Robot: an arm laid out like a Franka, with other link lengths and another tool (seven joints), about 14 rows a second.
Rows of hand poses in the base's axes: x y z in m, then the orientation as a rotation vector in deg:
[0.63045, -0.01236, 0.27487, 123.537, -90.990, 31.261]
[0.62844, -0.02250, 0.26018, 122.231, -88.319, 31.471]
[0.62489, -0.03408, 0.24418, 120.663, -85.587, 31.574]
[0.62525, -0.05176, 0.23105, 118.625, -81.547, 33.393]
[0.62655, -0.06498, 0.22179, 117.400, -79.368, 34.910]
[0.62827, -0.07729, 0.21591, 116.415, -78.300, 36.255]
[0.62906, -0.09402, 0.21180, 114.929, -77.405, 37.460]
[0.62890, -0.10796, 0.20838, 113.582, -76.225, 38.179]
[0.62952, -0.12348, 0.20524, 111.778, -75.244, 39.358]
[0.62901, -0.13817, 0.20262, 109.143, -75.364, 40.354]
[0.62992, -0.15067, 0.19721, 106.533, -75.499, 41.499]
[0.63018, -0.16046, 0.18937, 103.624, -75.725, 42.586]
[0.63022, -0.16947, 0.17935, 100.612, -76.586, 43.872]
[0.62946, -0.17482, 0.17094, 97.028, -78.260, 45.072]
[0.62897, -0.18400, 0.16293, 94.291, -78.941, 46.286]
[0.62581, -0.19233, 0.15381, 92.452, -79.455, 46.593]
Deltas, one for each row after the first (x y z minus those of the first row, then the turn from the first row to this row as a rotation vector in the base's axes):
[-0.00201, -0.01014, -0.01469, -2.362, 1.346, 0.557]
[-0.00556, -0.02172, -0.03069, -4.903, 2.844, 1.007]
[-0.00520, -0.03940, -0.04382, -8.925, 3.830, 2.187]
[-0.00390, -0.05262, -0.05308, -11.321, 3.990, 2.884]
[-0.00218, -0.06493, -0.05896, -12.920, 3.727, 3.138]
[-0.00139, -0.08166, -0.06307, -14.742, 3.591, 3.009]
[-0.00155, -0.09560, -0.06649, -16.490, 3.869, 3.014]
[-0.00093, -0.11112, -0.06963, -18.573, 3.821, 2.758]
[-0.00144, -0.12581, -0.07225, -20.615, 3.613, 1.431]
[-0.00053, -0.13831, -0.07766, -22.654, 3.248, 0.130]
[-0.00027, -0.14810, -0.08550, -24.824, 2.910, -1.409]
[-0.00023, -0.15711, -0.09552, -26.739, 2.135, -3.309]
[-0.00099, -0.16246, -0.10393, -28.528, 1.129, -5.992]
[-0.00148, -0.17164, -0.11194, -30.264, 0.335, -7.676]
[-0.00464, -0.17997, -0.12106, -31.271, 0.148, -8.956]

